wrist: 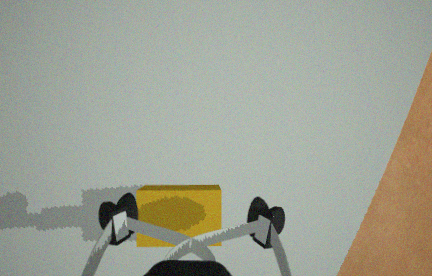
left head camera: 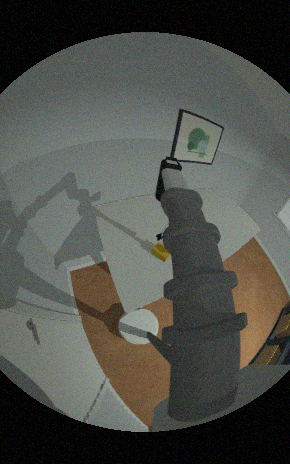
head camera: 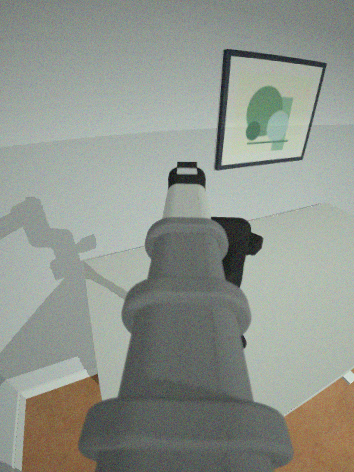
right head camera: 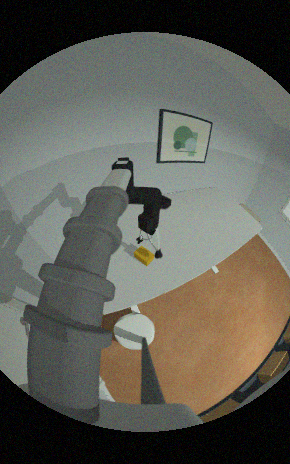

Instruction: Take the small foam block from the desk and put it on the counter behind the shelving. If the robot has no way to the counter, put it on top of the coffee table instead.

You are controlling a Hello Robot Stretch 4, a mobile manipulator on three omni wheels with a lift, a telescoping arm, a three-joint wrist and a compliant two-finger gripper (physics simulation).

Scene:
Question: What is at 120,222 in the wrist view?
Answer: My gripper.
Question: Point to a pale grey desk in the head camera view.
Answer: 292,284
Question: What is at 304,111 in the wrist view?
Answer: A pale grey desk.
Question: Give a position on a small yellow foam block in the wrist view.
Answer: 192,210

